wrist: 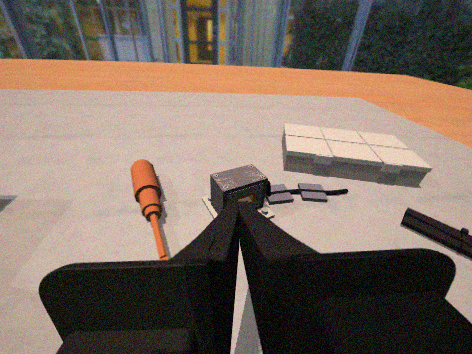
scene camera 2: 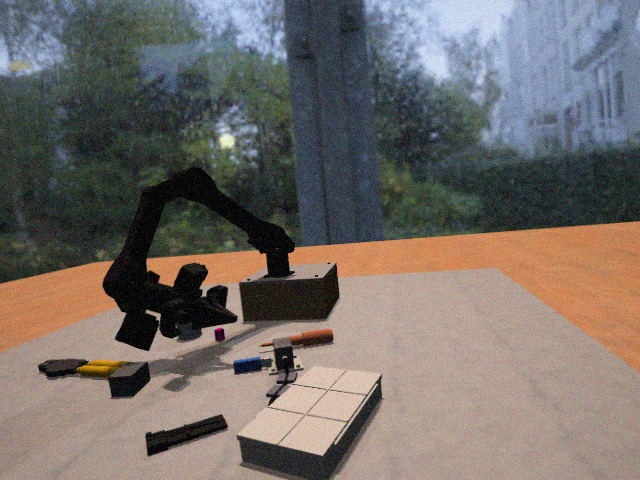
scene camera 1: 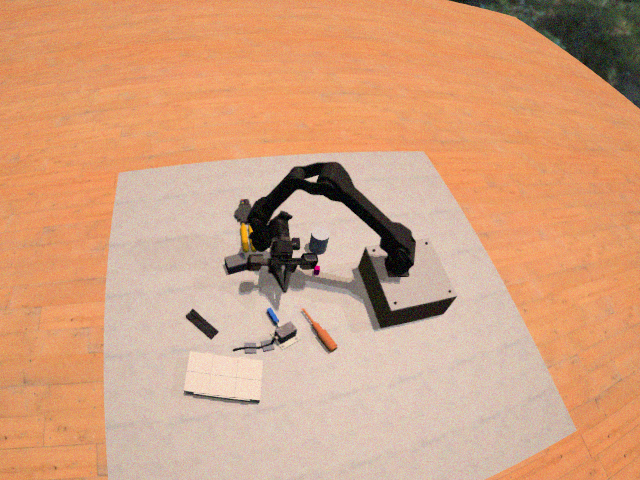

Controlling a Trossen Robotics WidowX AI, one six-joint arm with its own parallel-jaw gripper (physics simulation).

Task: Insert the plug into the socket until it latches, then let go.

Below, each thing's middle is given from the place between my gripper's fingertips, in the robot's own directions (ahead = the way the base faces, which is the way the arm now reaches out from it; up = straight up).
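I find the grey socket (scene camera 2: 283, 350) 90 mm to the left of my hand and 60 mm below it. The orange-handled screwdriver (wrist: 147, 191) is 90 mm behind my hand, 70 mm to the left of it and 70 mm below it. As for the dark grey block (scene camera 2: 128, 380), it is 140 mm ahead of my hand, 140 mm to the right of it and 70 mm below it. The black bar (scene camera 2: 156, 442) is 230 mm ahead of my hand, 60 mm to the left of it and 80 mm below it.
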